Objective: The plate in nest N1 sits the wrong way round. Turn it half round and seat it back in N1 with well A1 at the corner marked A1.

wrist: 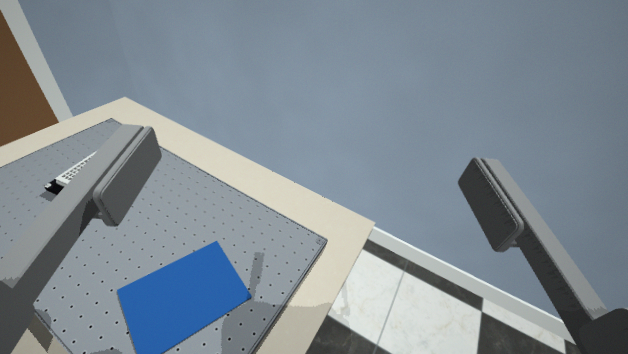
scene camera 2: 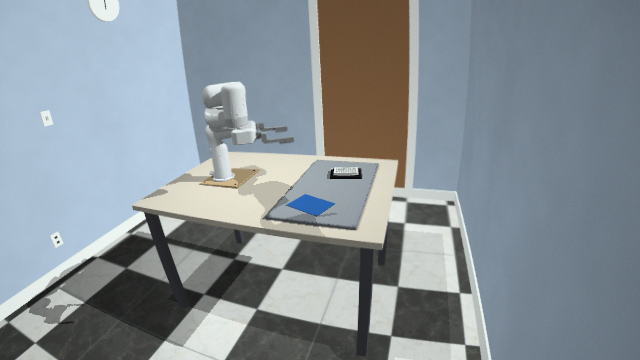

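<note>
The white well plate [scene camera 2: 346,171] [wrist: 75,171] sits on a black nest [scene camera 2: 345,177] [wrist: 54,187] at the far end of the grey perforated board. In the wrist view the left finger hides much of the plate and nest. The A1 mark and well A1 are too small to make out. My gripper [scene camera 2: 284,134] [wrist: 309,190] is wide open and empty. It points outward nearly level, high above the table, to the left of the plate and well apart from it in the scene view.
A flat blue rectangle [scene camera 2: 311,205] [wrist: 182,300] lies on the near part of the grey perforated board [scene camera 2: 345,195] [wrist: 210,215]. The board lies on the wooden table [scene camera 2: 200,202] [wrist: 280,185]. The arm stands on a brown base plate [scene camera 2: 245,179]. A brown door [scene camera 2: 365,75] is behind the table.
</note>
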